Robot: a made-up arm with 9 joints. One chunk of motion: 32 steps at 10 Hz.
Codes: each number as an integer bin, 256 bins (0 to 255) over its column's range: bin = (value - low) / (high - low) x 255, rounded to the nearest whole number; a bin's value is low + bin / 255 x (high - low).
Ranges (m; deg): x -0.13..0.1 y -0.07..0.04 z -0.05..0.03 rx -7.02..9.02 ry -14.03..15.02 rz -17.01..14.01
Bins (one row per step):
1: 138 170 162 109 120 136
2: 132 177 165 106 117 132
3: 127 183 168 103 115 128
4: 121 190 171 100 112 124
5: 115 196 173 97 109 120
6: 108 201 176 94 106 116
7: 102 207 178 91 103 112
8: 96 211 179 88 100 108
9: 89 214 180 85 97 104
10: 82 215 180 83 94 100
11: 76 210 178 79 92 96
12: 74 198 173 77 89 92
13: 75 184 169 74 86 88
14: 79 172 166 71 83 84
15: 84 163 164 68 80 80
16: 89 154 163 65 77 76
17: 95 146 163 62 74 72
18: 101 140 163 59 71 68
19: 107 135 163 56 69 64
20: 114 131 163 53 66 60
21: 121 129 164 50 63 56
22: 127 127 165 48 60 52
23: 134 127 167 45 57 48
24: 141 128 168 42 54 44
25: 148 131 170 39 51 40
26: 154 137 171 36 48 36
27: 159 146 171 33 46 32
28: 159 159 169 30 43 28
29: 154 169 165 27 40 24
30: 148 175 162 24 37 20
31: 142 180 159 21 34 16
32: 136 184 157 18 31 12
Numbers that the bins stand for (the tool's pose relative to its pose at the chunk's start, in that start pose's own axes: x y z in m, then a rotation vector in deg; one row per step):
1: -0.0055 0.0033 0.0008 -0.16 -0.36 -0.47
2: -0.0109 0.0064 0.0018 -0.35 -0.70 -0.95
3: -0.0155 0.0089 0.0027 -0.54 -0.93 -1.44
4: -0.0209 0.0120 0.0036 -0.73 -1.27 -1.93
5: -0.0263 0.0145 0.0043 -0.92 -1.61 -2.41
6: -0.0326 0.0167 0.0052 -1.11 -1.95 -2.90
7: -0.0380 0.0193 0.0058 -1.30 -2.30 -3.39
8: -0.0434 0.0210 0.0062 -1.48 -2.64 -3.87
9: -0.0497 0.0223 0.0065 -1.67 -2.98 -4.36
10: -0.0560 0.0227 0.0065 -1.80 -3.32 -4.85
11: -0.0615 0.0206 0.0058 -2.05 -3.55 -5.33
12: -0.0633 0.0154 0.0043 -2.18 -3.89 -5.82
13: -0.0624 0.0094 0.0030 -2.37 -4.23 -6.31
14: -0.0587 0.0042 0.0021 -2.55 -4.57 -6.79
15: -0.0542 0.0003 0.0015 -2.74 -4.92 -7.28
16: -0.0497 -0.0036 0.0011 -2.93 -5.26 -7.76
17: -0.0443 -0.0070 0.0011 -3.12 -5.60 -8.25
18: -0.0389 -0.0096 0.0011 -3.31 -5.94 -8.74
19: -0.0335 -0.0118 0.0011 -3.50 -6.17 -9.22
20: -0.0272 -0.0135 0.0011 -3.69 -6.51 -9.71
21: -0.0209 -0.0144 0.0015 -3.87 -6.85 -10.20
22: -0.0155 -0.0152 0.0018 -4.00 -7.19 -10.68
23: -0.0091 -0.0152 0.0024 -4.19 -7.54 -11.17
24: -0.0028 -0.0148 0.0027 -4.38 -7.88 -11.66
25: 0.0035 -0.0135 0.0033 -4.57 -8.22 -12.14
26: 0.0089 -0.0109 0.0036 -4.76 -8.56 -12.63
27: 0.0134 -0.0070 0.0036 -4.94 -8.79 -13.12
28: 0.0134 -0.0014 0.0030 -5.13 -9.13 -13.60
29: 0.0089 0.0029 0.0018 -5.32 -9.47 -14.09
30: 0.0035 0.0055 0.0008 -5.51 -9.81 -14.58
31: -0.0019 0.0076 -0.0001 -5.70 -10.16 -15.06
32: -0.0073 0.0094 -0.0007 -5.89 -10.50 -15.55

